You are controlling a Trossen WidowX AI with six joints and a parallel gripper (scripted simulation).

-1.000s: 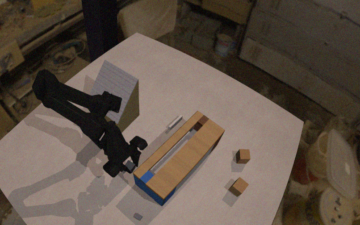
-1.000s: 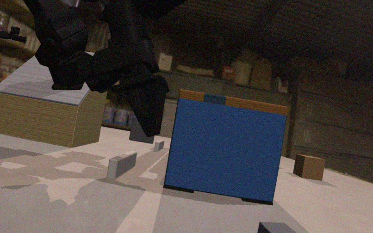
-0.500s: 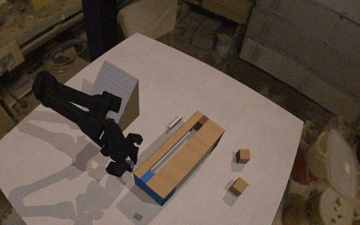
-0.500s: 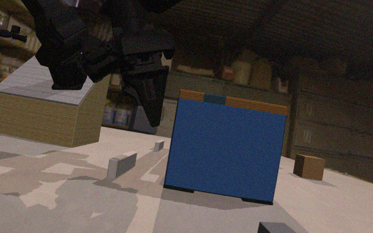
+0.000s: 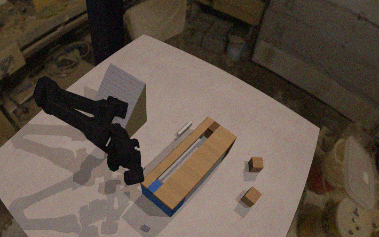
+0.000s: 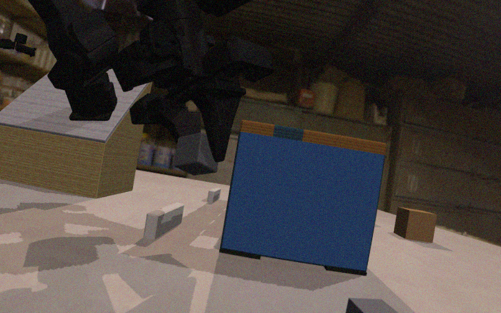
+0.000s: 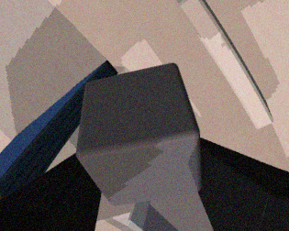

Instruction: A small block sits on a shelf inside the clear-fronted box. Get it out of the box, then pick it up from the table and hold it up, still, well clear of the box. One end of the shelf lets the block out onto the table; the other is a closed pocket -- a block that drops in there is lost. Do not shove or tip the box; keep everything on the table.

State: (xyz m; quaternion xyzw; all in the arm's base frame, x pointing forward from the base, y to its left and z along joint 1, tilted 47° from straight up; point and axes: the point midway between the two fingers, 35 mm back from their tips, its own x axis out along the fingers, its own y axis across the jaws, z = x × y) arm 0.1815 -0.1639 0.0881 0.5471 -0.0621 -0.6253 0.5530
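The grey block lies 10 mm behind my gripper tip, 10 mm to the right of it and 10 mm above it. The rest, counted from my gripper tip: box 100 mm ahead, 140 mm to the left, 20 mm below.
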